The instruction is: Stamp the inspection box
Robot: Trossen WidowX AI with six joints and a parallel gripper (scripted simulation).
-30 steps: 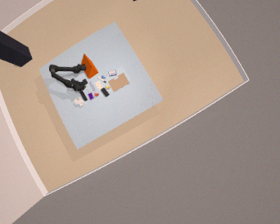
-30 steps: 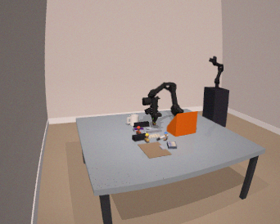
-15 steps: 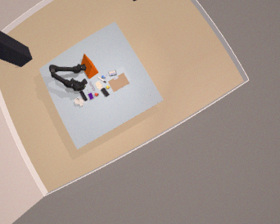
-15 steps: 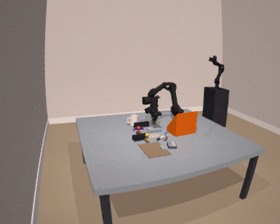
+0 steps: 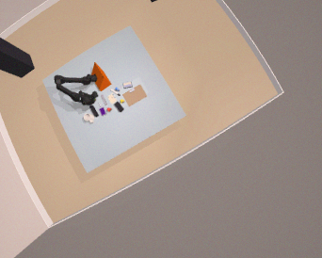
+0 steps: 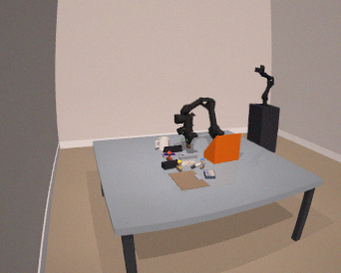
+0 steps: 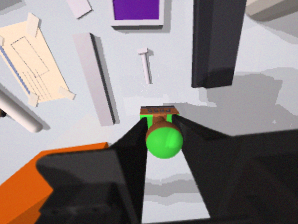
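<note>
The purple ink pad is 14 cm ahead of my gripper tip, 6 cm below it and 1 cm to the left of it. Also, from my gripper tip: long grey bar 8 cm to the left, 6 cm below, 3 cm ahead; t-shaped pin 6 cm below, 6 cm ahead, 1 cm to the left; green-knobbed stamp right at my gripper tip.
</note>
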